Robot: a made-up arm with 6 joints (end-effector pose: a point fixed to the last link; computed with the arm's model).
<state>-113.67 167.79 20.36 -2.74 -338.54 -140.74</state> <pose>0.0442 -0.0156 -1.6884 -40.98 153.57 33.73</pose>
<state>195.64 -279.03 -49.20 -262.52 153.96 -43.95</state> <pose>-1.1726 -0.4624 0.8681 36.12 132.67 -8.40</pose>
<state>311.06 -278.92 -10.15 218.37 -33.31 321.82</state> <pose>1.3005 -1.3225 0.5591 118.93 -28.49 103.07</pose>
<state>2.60 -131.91 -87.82 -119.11 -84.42 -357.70</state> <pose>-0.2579 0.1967 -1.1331 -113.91 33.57 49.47</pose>
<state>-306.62 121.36 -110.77 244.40 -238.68 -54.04</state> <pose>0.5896 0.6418 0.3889 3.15 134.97 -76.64</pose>
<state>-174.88 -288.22 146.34 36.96 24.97 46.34</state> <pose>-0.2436 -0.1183 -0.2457 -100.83 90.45 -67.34</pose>
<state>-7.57 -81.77 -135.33 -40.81 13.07 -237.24</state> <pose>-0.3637 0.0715 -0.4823 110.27 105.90 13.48</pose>
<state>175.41 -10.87 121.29 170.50 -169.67 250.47</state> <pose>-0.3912 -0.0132 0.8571 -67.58 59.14 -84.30</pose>
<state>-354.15 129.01 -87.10 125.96 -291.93 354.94</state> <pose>1.2092 0.3114 0.2937 -36.74 54.66 135.32</pose>
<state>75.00 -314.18 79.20 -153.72 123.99 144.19</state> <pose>0.3583 1.2717 0.5465 11.51 18.48 23.83</pose>
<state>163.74 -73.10 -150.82 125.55 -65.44 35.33</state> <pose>0.3751 -0.0211 -0.2429 24.03 152.54 66.93</pose>
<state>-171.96 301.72 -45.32 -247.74 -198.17 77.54</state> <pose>1.4016 0.0945 0.5054 -97.62 -59.32 126.61</pose>
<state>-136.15 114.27 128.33 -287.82 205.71 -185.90</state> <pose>-0.2402 -0.1957 -0.5215 51.21 -54.54 -42.89</pose>
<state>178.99 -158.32 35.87 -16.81 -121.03 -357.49</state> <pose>0.8581 -0.1101 -1.1999 138.20 -3.95 -85.20</pose>
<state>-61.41 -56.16 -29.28 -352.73 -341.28 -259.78</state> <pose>-0.7834 1.5573 0.8367 -68.24 -4.74 38.94</pose>
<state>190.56 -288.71 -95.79 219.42 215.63 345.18</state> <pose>-0.6645 -0.2431 1.1029 71.03 -101.13 2.13</pose>
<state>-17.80 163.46 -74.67 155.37 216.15 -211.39</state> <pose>0.8761 -0.2759 -0.8089 0.80 -123.59 -1.17</pose>
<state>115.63 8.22 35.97 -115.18 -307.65 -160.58</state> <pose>-0.2400 0.6864 1.8024 -55.85 -46.15 -163.81</pose>
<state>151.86 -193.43 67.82 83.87 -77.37 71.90</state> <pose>0.4560 -0.1002 -1.2400 -35.74 101.24 50.31</pose>
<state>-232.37 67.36 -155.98 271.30 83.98 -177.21</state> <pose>0.0703 0.1234 0.5638 -79.38 45.75 -44.69</pose>
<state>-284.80 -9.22 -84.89 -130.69 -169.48 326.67</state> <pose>-0.2686 -0.7228 1.0845 12.94 113.68 138.56</pose>
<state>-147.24 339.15 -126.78 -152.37 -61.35 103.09</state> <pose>0.8469 0.3975 0.3877 85.98 61.64 95.42</pose>
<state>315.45 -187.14 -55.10 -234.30 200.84 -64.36</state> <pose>0.4634 -0.4599 -1.0814 -92.92 8.76 112.06</pose>
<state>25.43 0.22 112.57 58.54 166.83 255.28</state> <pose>0.4739 0.3197 0.8597 94.97 -5.63 -119.56</pose>
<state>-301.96 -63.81 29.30 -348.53 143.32 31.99</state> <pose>-0.6562 -0.9167 1.1888 -40.39 110.58 59.34</pose>
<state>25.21 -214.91 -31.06 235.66 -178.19 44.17</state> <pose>0.9701 0.5171 -0.8474 89.68 27.79 -140.98</pose>
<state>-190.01 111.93 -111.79 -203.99 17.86 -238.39</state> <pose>-0.8249 0.0719 0.7948 19.14 4.07 86.86</pose>
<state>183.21 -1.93 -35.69 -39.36 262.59 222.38</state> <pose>0.6217 -0.1297 1.6450 63.86 108.39 -18.41</pose>
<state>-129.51 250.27 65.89 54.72 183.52 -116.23</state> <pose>0.8688 0.9895 0.2980 48.41 -131.96 23.62</pose>
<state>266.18 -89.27 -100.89 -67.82 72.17 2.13</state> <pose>-0.0533 0.8612 -0.6598 -33.37 -106.39 -6.87</pose>
